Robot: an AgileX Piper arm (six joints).
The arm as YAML. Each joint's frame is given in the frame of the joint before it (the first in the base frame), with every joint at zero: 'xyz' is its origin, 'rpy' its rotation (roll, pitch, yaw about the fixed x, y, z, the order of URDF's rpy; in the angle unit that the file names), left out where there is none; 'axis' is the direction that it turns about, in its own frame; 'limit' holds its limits. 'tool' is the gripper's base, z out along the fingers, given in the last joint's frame.
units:
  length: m
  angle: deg
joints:
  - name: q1
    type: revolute
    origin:
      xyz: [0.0, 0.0, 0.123]
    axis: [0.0, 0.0, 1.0]
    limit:
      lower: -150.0
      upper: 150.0
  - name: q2
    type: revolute
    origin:
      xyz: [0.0, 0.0, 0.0]
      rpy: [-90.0, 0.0, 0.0]
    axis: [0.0, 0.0, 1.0]
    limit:
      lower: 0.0
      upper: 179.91
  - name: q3
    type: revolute
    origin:
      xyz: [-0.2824, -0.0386, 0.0]
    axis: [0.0, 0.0, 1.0]
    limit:
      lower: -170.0
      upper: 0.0
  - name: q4
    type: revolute
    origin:
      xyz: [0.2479, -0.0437, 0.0]
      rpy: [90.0, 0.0, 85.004]
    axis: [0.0, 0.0, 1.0]
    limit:
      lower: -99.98
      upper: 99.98
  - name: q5
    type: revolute
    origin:
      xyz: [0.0, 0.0, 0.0]
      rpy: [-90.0, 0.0, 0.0]
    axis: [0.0, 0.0, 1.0]
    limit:
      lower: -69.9
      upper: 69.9
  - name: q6
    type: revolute
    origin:
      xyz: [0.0, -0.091, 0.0]
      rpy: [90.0, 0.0, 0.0]
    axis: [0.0, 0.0, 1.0]
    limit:
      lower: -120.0
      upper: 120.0
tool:
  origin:
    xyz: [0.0, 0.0, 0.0]
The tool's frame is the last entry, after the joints.
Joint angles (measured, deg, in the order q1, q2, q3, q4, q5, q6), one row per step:
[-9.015, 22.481, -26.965, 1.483, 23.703, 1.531]
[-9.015, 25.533, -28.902, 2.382, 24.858, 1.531]
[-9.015, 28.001, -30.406, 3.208, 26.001, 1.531]
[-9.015, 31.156, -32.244, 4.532, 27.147, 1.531]
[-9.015, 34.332, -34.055, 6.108, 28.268, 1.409]
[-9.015, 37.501, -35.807, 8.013, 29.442, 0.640]
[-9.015, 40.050, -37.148, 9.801, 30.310, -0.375]
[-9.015, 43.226, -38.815, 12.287, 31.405, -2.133]
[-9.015, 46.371, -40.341, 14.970, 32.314, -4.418]
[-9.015, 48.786, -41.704, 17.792, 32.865, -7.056]
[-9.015, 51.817, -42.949, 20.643, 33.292, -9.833]
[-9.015, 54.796, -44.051, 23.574, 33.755, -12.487]
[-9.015, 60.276, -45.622, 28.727, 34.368, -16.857]
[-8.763, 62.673, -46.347, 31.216, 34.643, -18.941]
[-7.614, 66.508, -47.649, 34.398, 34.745, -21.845]
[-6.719, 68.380, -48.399, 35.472, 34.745, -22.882]
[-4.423, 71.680, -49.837, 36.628, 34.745, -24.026]
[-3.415, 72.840, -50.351, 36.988, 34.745, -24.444]
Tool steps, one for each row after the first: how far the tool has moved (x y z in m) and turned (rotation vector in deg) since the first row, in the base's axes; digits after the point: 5 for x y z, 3 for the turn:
[0.00822, -0.00065, 0.00469, 1.227, 2.103, 0.178]
[0.01513, -0.00110, 0.00751, 2.357, 4.056, 0.346]
[0.02454, -0.00153, 0.01071, 4.031, 6.281, 0.592]
[0.03447, -0.00178, 0.01328, 5.842, 8.501, 0.911]
[0.04474, -0.00174, 0.01499, 7.392, 10.837, 1.507]
[0.05329, -0.00150, 0.01575, 8.529, 12.690, 2.175]
[0.06422, -0.00093, 0.01625, 9.766, 14.980, 3.268]
[0.07540, -0.00020, 0.01583, 10.732, 17.141, 4.610]
[0.08447, 0.00092, 0.01665, 11.367, 18.316, 6.123]
[0.09587, 0.00166, 0.01478, 12.069, 19.999, 7.635]
[0.10704, 0.00253, 0.01178, 13.028, 21.683, 9.116]
[0.12731, 0.00384, 0.00268, 15.198, 24.805, 11.443]
[0.13623, 0.00555, -0.00148, 16.199, 26.019, 12.781]
[0.15087, 0.01055, -0.00811, 17.154, 27.774, 15.214]
[0.15808, 0.01419, -0.01127, 17.371, 28.657, 16.493]
[0.17053, 0.02378, -0.01721, 17.406, 30.454, 19.086]
[0.17475, 0.02827, -0.01947, 17.292, 31.124, 20.196]

